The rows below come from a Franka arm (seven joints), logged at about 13 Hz.
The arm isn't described. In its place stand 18 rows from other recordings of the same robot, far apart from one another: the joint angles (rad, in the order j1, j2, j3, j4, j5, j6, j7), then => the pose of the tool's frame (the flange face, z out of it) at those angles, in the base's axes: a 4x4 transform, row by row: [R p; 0 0 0 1], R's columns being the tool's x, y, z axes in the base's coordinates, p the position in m.
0.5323, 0.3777, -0.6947, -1.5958, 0.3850, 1.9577, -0.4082 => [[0.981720, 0.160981, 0.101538, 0.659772], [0.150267, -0.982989, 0.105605, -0.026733], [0.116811, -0.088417, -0.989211, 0.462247], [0, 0, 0, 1]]
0.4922, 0.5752, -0.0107, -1.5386, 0.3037, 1.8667, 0.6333 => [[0.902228, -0.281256, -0.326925, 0.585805], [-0.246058, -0.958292, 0.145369, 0.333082], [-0.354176, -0.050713, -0.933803, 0.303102], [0, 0, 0, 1]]
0.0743, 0.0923, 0.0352, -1.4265, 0.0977, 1.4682, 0.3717 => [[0.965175, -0.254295, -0.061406, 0.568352], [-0.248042, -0.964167, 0.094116, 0.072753], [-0.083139, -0.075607, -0.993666, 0.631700], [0, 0, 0, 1]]
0.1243, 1.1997, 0.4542, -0.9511, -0.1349, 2.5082, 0.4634 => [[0.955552, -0.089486, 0.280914, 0.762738], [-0.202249, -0.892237, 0.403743, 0.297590], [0.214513, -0.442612, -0.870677, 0.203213], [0, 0, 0, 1]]
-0.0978, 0.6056, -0.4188, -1.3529, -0.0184, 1.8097, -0.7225 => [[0.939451, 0.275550, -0.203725, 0.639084], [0.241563, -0.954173, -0.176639, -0.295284], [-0.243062, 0.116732, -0.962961, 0.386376], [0, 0, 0, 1]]
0.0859, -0.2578, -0.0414, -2.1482, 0.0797, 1.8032, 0.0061 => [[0.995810, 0.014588, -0.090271, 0.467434], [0.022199, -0.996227, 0.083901, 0.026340], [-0.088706, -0.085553, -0.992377, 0.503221], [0, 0, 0, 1]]
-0.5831, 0.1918, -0.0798, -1.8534, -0.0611, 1.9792, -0.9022 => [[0.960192, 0.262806, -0.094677, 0.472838], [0.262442, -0.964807, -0.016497, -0.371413], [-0.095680, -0.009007, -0.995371, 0.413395], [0, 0, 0, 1]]
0.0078, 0.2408, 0.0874, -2.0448, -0.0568, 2.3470, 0.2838 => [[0.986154, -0.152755, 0.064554, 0.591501], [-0.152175, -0.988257, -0.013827, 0.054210], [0.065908, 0.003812, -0.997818, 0.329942], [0, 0, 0, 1]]
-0.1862, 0.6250, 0.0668, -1.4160, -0.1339, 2.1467, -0.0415 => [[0.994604, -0.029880, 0.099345, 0.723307], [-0.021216, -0.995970, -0.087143, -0.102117], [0.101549, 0.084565, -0.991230, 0.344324], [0, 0, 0, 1]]
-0.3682, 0.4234, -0.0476, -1.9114, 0.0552, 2.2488, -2.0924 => [[-0.070582, 0.995173, -0.068179, 0.566437], [0.995687, 0.074414, 0.055404, -0.246980], [0.060210, -0.063975, -0.996134, 0.267225], [0, 0, 0, 1]]
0.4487, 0.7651, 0.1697, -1.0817, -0.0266, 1.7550, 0.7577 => [[0.977279, -0.174748, -0.119954, 0.632562], [-0.172308, -0.984571, 0.030497, 0.399093], [-0.123432, -0.009135, -0.992311, 0.368820], [0, 0, 0, 1]]
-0.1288, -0.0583, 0.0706, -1.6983, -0.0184, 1.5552, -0.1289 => [[0.993739, 0.071331, -0.085998, 0.530436], [0.070078, -0.997388, -0.017509, -0.031889], [-0.087022, 0.011372, -0.996141, 0.594898], [0, 0, 0, 1]]
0.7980, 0.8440, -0.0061, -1.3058, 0.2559, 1.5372, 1.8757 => [[0.395067, -0.721669, -0.568433, 0.450242], [-0.918297, -0.327433, -0.222526, 0.496854], [-0.025533, 0.609903, -0.792065, 0.204988], [0, 0, 0, 1]]
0.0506, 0.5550, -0.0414, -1.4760, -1.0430, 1.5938, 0.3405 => [[0.979581, 0.067589, -0.189349, 0.676162], [-0.137617, -0.461181, -0.876570, -0.079337], [-0.146571, 0.884728, -0.442462, 0.376171], [0, 0, 0, 1]]
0.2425, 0.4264, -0.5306, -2.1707, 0.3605, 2.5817, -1.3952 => [[0.658776, 0.750070, 0.058386, 0.542742], [0.752268, -0.657793, -0.037428, -0.167821], [0.010332, 0.068578, -0.997592, 0.225571], [0, 0, 0, 1]]
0.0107, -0.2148, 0.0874, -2.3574, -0.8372, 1.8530, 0.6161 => [[0.990147, -0.132886, -0.044164, 0.452010], [-0.122419, -0.668296, -0.733754, -0.013292], [0.067991, 0.731930, -0.677979, 0.415682], [0, 0, 0, 1]]
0.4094, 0.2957, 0.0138, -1.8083, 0.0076, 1.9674, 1.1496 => [[0.740860, -0.659220, -0.128668, 0.561887], [-0.668476, -0.742321, -0.045807, 0.253058], [-0.065316, 0.119948, -0.990629, 0.369139], [0, 0, 0, 1]]
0.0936, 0.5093, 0.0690, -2.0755, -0.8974, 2.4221, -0.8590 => [[-0.148025, 0.981260, 0.123356, 0.563057], [0.860620, 0.189259, -0.472773, 0.089523], [-0.487260, 0.036180, -0.872507, 0.167847], [0, 0, 0, 1]]
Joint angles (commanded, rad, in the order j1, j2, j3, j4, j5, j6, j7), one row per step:
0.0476, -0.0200, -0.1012, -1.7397, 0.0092, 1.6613, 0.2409
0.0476, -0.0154, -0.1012, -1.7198, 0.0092, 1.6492, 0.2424
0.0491, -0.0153, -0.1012, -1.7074, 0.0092, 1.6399, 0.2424
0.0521, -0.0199, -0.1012, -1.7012, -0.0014, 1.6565, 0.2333
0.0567, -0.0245, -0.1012, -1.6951, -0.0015, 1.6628, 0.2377
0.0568, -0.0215, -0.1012, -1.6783, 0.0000, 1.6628, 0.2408
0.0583, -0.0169, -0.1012, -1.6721, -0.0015, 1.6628, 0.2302
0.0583, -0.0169, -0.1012, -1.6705, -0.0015, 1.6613, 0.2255
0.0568, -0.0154, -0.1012, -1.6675, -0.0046, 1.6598, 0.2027
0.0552, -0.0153, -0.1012, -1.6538, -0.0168, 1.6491, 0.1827
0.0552, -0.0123, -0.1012, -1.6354, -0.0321, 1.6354, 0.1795
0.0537, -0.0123, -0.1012, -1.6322, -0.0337, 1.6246, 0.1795
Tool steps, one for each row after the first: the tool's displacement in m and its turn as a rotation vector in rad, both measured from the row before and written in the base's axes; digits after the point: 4 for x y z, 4 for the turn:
0.0014, 0.0000, 0.0059, -0.0007, -0.0032, -0.0014
0.0000, 0.0008, 0.0051, -0.0002, -0.0030, 0.0016
0.0012, 0.0004, 0.0069, -0.0111, -0.0269, 0.0132
0.0001, 0.0024, 0.0060, -0.0005, -0.0170, 0.0002
0.0018, 0.0002, 0.0064, 0.0006, -0.0138, -0.0032
0.0016, 0.0007, 0.0004, -0.0021, -0.0015, 0.0122
-0.0001, 0.0000, 0.0006, 0.0000, -0.0001, 0.0047
0.0003, -0.0011, 0.0005, -0.0034, 0.0002, 0.0215
-0.0005, -0.0021, 0.0056, -0.0125, -0.0022, 0.0192
0.0001, -0.0015, 0.0059, -0.0157, -0.0009, 0.0038
-0.0011, -0.0010, 0.0006, -0.0013, 0.0077, -0.0018

